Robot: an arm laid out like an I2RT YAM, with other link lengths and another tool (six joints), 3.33 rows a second.
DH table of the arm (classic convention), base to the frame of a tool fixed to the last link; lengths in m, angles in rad. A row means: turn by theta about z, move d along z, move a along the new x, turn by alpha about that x. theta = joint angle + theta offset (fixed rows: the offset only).
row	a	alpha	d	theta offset
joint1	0.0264	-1.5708	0.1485	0
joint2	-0.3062	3.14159	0	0
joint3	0.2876	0	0	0.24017
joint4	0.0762	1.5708	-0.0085	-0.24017
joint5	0	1.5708	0.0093	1.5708
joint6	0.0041	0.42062	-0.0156	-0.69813
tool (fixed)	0	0	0.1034	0
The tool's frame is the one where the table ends.
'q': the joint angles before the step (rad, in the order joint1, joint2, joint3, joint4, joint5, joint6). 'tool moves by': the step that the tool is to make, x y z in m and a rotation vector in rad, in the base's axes. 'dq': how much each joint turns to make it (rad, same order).
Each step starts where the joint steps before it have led.
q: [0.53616 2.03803 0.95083 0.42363 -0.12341 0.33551]
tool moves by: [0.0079 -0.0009 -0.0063 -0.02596 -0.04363 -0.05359]
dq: [0.00113 0.03223 0.00923 0.04702 0.07056 -0.00231]
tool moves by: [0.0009 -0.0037 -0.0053 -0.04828 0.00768 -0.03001]
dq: [-0.00109 0.00232 0.00241 -0.03175 0.04582 -0.01216]
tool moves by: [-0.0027 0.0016 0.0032 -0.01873 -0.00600 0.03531]
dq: [0.00006 -0.01247 -0.00018 -0.01725 -0.01559 -0.03697]
